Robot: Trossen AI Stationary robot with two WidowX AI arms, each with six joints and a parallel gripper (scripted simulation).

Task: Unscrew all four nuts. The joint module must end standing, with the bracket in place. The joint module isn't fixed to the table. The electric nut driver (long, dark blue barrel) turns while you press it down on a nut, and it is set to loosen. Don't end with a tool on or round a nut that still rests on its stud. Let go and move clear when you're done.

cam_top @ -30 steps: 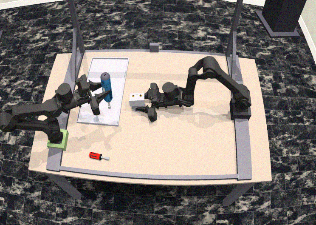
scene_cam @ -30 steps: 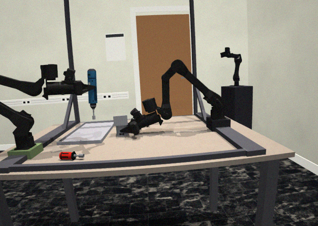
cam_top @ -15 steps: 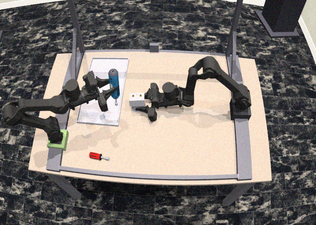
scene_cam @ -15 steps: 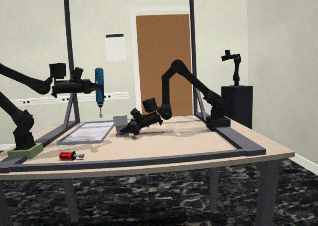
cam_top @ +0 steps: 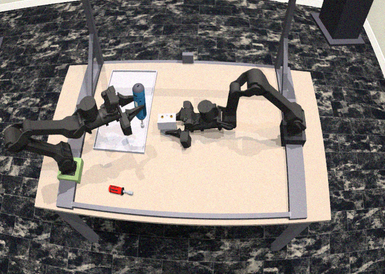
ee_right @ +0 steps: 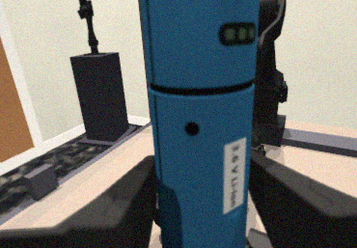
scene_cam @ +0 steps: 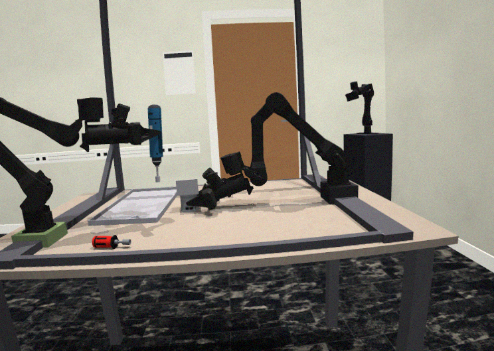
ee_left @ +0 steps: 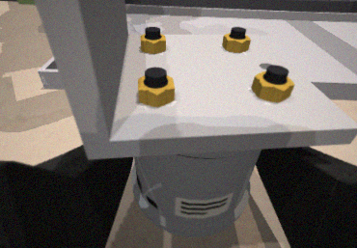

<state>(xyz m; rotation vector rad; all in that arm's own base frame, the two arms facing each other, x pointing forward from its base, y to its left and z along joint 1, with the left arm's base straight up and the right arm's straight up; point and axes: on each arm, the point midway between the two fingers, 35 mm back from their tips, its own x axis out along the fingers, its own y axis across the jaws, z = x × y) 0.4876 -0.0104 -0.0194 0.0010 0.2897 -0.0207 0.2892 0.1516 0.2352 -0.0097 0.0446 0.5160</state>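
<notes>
The joint module is 1 cm behind my left hand and 3 cm to the right of it. Also, from my left hand: grey bracket: 1 cm behind, 3 cm to the right, 4 cm above; then nut: 2 cm behind, 1 cm to the right, 3 cm above; then socket: 3 cm ahead, 12 cm to the right, 10 cm above.
</notes>
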